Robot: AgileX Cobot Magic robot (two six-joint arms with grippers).
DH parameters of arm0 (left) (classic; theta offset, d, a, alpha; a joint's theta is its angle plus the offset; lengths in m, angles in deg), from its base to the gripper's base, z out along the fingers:
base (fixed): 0 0 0 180
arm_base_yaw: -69.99 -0.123 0 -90
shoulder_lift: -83.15 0 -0.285 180
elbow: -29.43 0 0.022 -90
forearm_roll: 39.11 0.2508 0 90
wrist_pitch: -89.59 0 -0.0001 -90
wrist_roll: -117.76 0.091 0 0
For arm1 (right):
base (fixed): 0 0 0 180
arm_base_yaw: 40.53 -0.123 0 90
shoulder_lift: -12.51 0 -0.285 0
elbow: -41.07 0 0.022 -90
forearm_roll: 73.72 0.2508 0 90
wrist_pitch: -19.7 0 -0.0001 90
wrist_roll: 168.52 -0.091 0 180
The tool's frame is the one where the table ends.
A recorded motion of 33 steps. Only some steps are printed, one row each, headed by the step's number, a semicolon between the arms.
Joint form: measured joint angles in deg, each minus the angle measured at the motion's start. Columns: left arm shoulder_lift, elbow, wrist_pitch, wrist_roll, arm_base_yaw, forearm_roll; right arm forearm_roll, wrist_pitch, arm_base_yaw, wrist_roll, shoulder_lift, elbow.
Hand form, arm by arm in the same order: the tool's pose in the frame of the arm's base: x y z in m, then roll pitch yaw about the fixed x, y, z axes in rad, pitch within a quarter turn. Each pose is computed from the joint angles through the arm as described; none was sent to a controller.
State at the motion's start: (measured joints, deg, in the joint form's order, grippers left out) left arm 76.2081 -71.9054 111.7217 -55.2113 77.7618 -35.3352; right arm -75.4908 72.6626 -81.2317 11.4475 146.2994 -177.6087
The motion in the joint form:
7: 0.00 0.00 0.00 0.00 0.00 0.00; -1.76 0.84 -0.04 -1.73 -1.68 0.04
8: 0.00 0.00 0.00 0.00 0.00 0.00; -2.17 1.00 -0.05 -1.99 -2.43 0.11
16: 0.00 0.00 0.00 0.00 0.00 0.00; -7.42 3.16 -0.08 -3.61 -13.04 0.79
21: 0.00 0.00 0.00 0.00 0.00 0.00; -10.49 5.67 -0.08 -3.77 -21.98 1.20
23: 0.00 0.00 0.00 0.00 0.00 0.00; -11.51 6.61 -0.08 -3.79 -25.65 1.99
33: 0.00 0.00 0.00 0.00 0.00 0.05; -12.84 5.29 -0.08 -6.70 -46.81 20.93
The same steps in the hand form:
7: 0.0519 -0.0048 0.1708 2.6033 1.2090 2.4637; 0.3756 0.3176 0.2647 -3.0882 0.5718 -2.4238
8: 0.0519 -0.0048 0.1708 2.6033 1.2090 2.4637; 0.3743 0.3158 0.2707 -3.0826 0.5811 -2.4241
16: 0.0519 -0.0048 0.1708 2.6033 1.2090 2.4637; 0.3497 0.2857 0.3532 -2.9857 0.7181 -2.3951
21: 0.0519 -0.0048 0.1708 2.6033 1.2090 2.4637; 0.3193 0.2536 0.4161 -2.9101 0.8217 -2.3630
23: 0.0519 -0.0048 0.1708 2.6033 1.2090 2.4637; 0.3051 0.2394 0.4367 -2.8830 0.8548 -2.3517
33: 0.0519 -0.0048 0.1709 2.6012 1.2086 2.4618; 0.2270 0.1700 0.4640 -2.9009 0.9271 -2.3992

